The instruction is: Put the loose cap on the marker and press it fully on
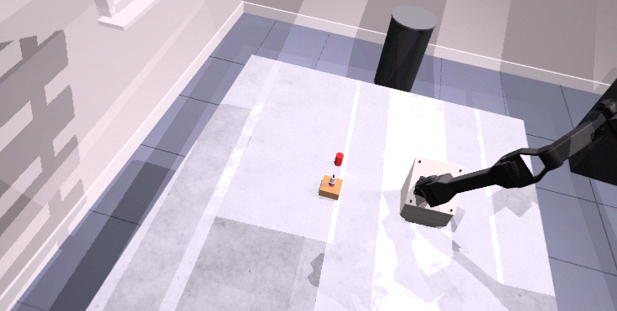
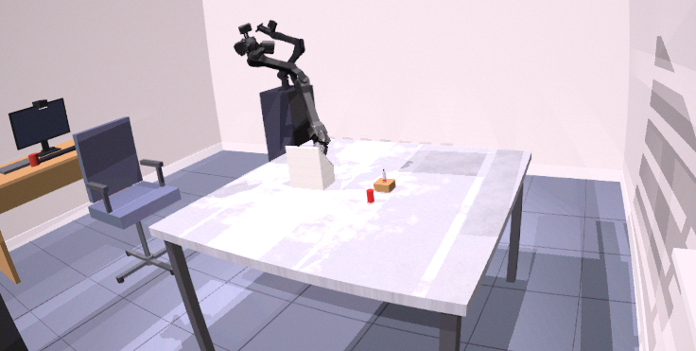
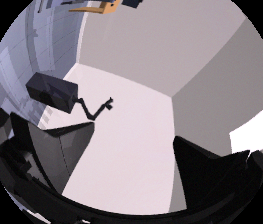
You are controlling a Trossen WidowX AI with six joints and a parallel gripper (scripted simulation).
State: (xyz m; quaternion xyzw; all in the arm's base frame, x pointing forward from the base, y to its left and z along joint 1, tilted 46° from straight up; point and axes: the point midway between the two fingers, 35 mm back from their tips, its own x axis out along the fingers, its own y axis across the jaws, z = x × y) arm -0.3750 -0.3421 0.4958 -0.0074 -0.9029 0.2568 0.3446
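My gripper tip is 79 cm short of the red cap, 64 cm above it and 22 cm to the left of it.
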